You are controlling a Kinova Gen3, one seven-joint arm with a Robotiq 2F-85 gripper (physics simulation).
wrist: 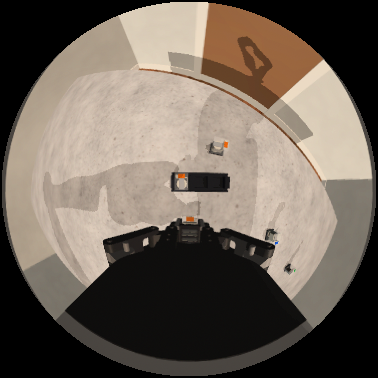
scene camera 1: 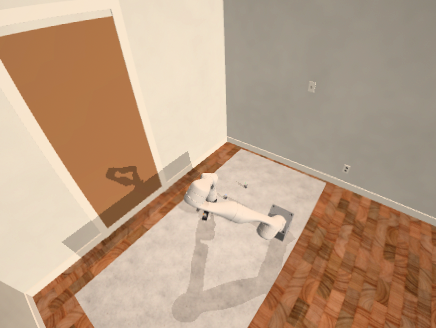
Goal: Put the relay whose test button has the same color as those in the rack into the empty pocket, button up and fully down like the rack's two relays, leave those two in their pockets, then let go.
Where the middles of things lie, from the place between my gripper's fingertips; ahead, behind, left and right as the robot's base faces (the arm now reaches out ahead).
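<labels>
You'd find the black rack [wrist: 197,181] 6 cm ahead of my hand and 1 cm to the left of it, and the rack's 6 cm below my hand too.
</labels>
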